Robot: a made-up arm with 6 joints.
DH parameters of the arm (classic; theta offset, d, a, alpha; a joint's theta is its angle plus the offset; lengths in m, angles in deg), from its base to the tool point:
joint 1: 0 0.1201 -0.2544 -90
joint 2: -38.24 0 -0.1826 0
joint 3: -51.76 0.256 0.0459 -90
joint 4: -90 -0.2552 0.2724 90
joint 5: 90 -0.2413 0.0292 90
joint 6: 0 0.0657 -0.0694 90
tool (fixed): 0 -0.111 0 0
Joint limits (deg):
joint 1: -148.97..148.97
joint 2: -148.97..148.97
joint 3: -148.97..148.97
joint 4: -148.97..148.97
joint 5: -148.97..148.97
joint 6: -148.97..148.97
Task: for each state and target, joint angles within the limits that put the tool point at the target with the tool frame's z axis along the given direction. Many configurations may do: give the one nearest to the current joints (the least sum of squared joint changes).
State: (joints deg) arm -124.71 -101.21 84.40 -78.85 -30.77 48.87
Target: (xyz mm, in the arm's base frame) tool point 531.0 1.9 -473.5 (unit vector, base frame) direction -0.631 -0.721 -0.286
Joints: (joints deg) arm -134.72 -83.10 59.30 -116.65 -36.02 69.93
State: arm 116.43 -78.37 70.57 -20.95 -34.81 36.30
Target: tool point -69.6 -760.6 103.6 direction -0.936 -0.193 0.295
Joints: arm 133.68 -85.78 96.33 -34.43 -45.48 39.32
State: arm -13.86 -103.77 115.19 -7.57 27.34 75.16
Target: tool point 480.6 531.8 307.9 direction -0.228 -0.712 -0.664
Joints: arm -50.15 -78.75 138.56 -19.32 37.73 101.38
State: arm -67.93 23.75 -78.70 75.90 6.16 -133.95
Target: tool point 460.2 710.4 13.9 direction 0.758 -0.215 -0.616
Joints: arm -106.61 14.42 -95.82 44.13 39.79 -127.38
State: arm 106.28 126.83 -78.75 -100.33 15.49 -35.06
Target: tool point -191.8 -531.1 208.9 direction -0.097 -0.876 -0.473
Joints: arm 95.07 128.29 -93.41 -120.03 57.06 -53.71
